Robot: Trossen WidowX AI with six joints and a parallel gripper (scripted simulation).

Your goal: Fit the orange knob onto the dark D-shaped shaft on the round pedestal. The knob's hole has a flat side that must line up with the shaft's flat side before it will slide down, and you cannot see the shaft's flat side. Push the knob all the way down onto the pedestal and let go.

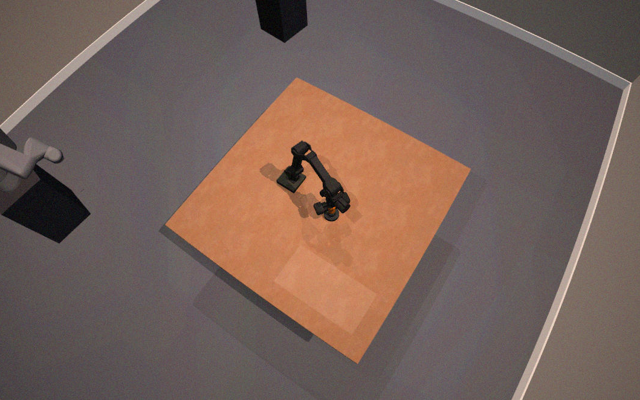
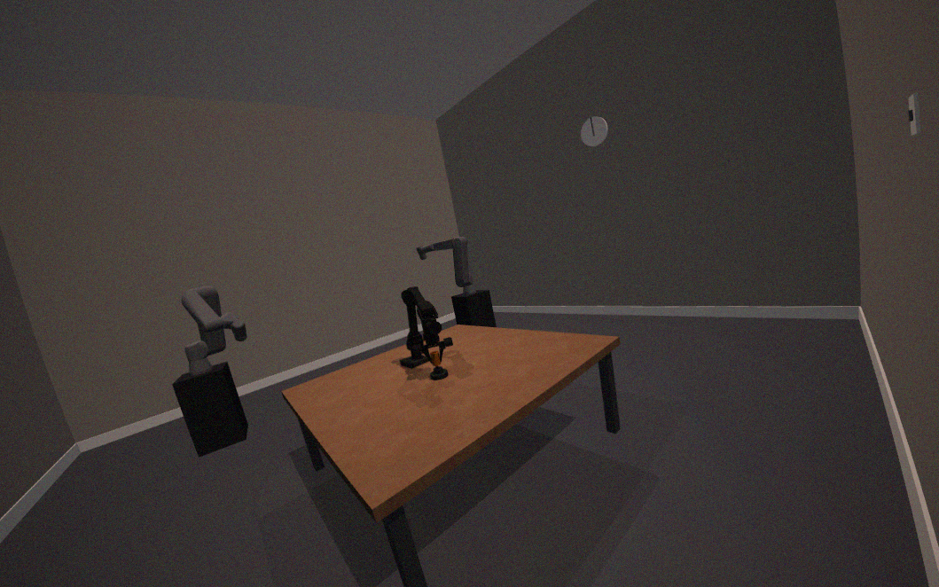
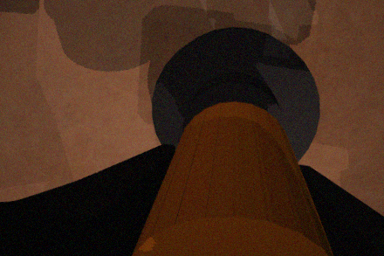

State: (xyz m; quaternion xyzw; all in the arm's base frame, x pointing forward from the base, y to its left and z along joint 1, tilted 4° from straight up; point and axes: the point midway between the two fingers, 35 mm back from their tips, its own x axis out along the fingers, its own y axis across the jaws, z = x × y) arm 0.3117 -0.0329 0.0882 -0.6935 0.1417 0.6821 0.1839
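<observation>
My gripper tip is 20 mm below the orange knob. The rest, counted from my gripper tip: pedestal 40 mm below.
</observation>
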